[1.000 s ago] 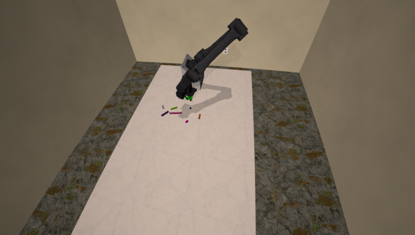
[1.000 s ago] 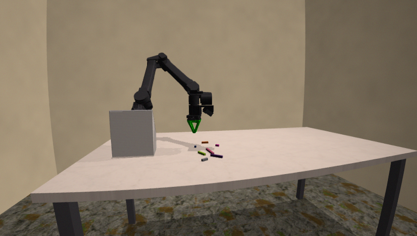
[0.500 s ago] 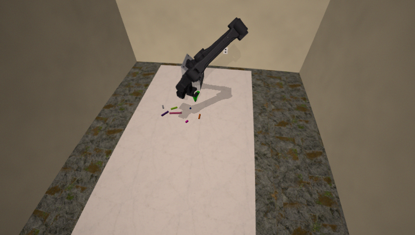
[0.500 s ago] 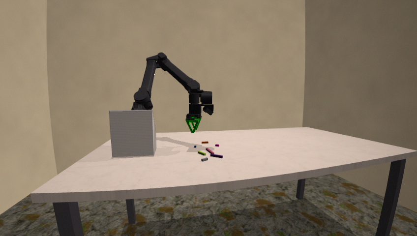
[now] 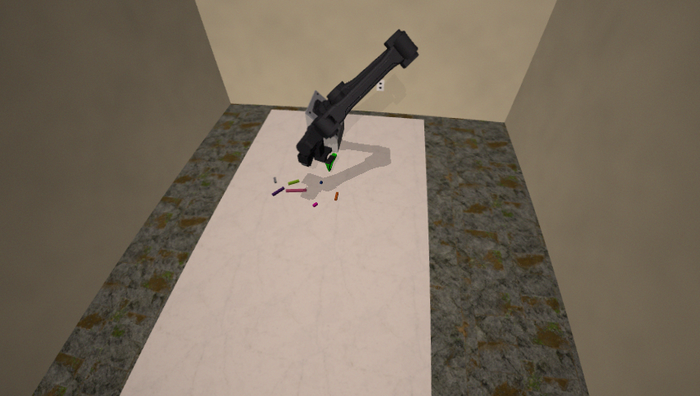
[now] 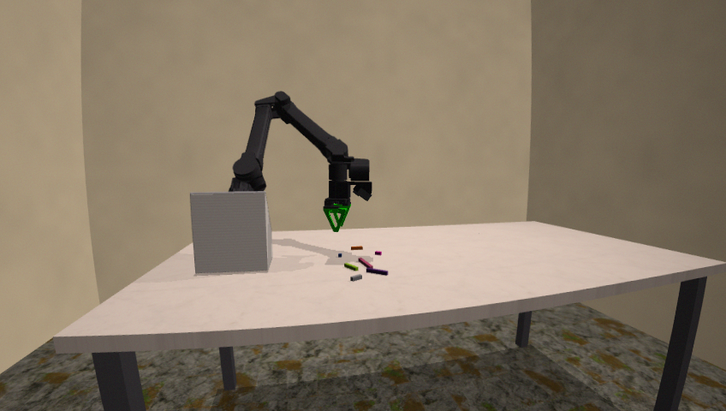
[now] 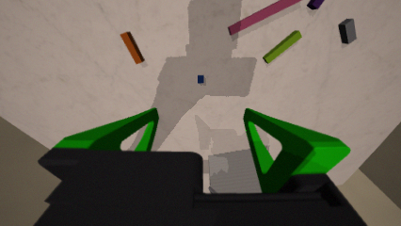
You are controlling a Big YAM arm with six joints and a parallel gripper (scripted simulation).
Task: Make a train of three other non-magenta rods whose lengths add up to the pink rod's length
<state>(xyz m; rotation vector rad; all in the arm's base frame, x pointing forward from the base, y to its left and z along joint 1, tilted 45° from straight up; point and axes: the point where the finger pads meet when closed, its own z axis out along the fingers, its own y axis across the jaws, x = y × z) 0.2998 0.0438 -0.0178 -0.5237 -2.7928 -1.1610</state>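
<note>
The grey rod lies 210 mm to the right of my hand and 90 mm below it. Round my hand: orange rod: 80 mm ahead, 80 mm to the left, 90 mm below; pink rod: 60 mm ahead, 100 mm to the right, 90 mm below; blue rod: 10 mm ahead, 90 mm below.
</note>
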